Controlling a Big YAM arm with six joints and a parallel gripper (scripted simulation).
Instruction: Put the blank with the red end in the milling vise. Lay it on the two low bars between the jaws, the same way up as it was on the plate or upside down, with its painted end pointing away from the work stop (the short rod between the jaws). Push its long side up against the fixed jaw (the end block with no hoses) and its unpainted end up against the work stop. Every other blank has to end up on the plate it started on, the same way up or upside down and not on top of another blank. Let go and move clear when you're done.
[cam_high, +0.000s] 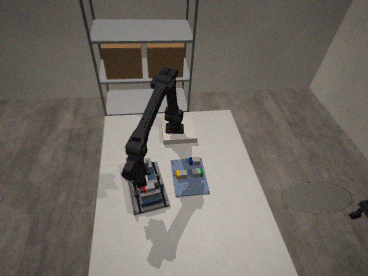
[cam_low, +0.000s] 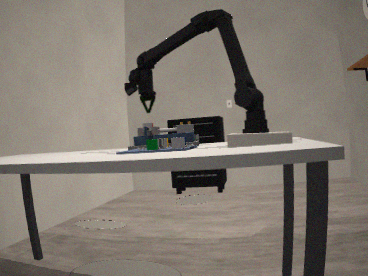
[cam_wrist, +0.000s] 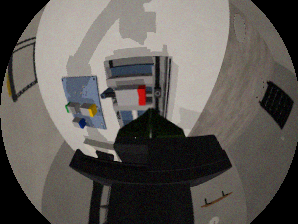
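Right now the red-ended blank is 80 mm below my hand, 40 mm to the left of it and 10 mm behind it. Round my hand: yellow-ended blank 210 mm to the left, 160 mm behind, 150 mm below; green-ended blank 300 mm to the left, 170 mm behind, 150 mm below; blue plate 260 mm to the left, 170 mm below, 160 mm behind.
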